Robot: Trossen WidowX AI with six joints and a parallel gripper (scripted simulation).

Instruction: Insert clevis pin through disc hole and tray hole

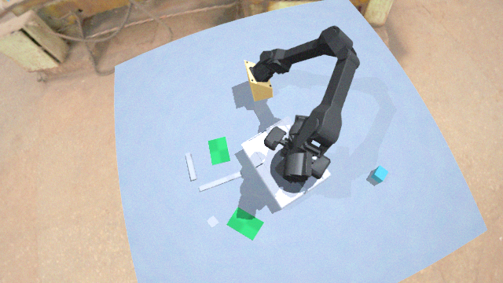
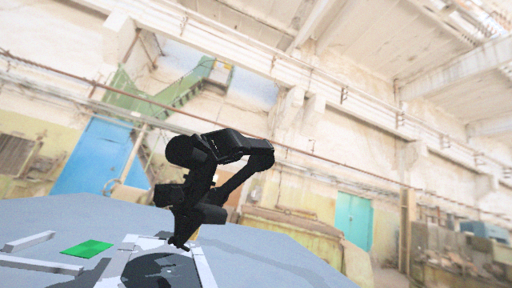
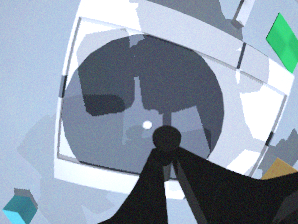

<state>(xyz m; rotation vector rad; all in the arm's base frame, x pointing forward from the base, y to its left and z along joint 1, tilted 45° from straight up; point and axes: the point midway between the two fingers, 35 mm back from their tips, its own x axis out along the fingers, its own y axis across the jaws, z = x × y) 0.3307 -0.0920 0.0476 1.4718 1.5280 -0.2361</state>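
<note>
Now: gripper tip 1 cm short of the grey aluminium disc and 4 cm above it. Also, from my gripper tip: white steel tray: 3 cm behind, 2 cm to the right, 5 cm below; then cyan cube: 16 cm ahead, 26 cm to the left, 8 cm below; then steel clevis pin: 1 cm to the left.
</note>
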